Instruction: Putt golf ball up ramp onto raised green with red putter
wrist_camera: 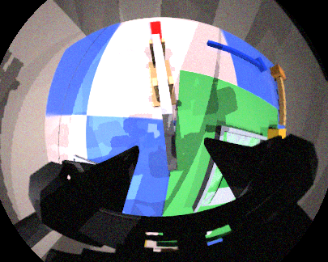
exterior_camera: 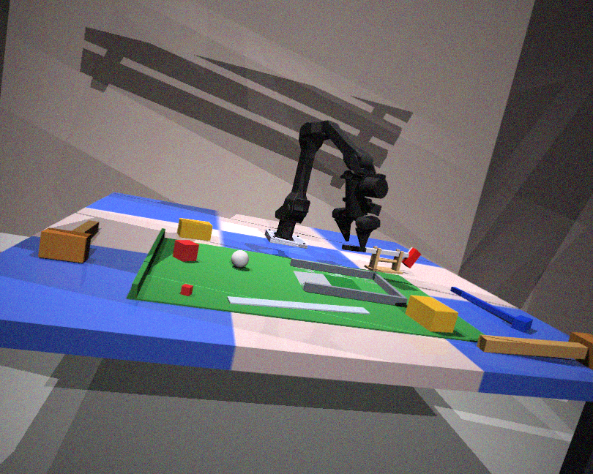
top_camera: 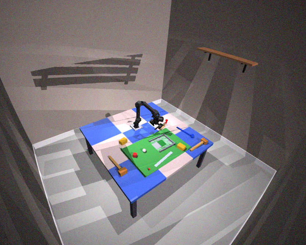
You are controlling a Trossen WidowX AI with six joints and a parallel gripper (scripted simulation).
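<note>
Right now my gripper tip is 110 mm to the right of the red putter, 40 mm past it and 20 mm above it. From my gripper tip the other things lie so: blue putter (330 mm to the left, 230 mm ahead, 60 mm below); then white golf ball (350 mm to the right, 230 mm ahead, 50 mm below); then low green wall (540 mm to the right, 290 mm ahead, 60 mm below).
</note>
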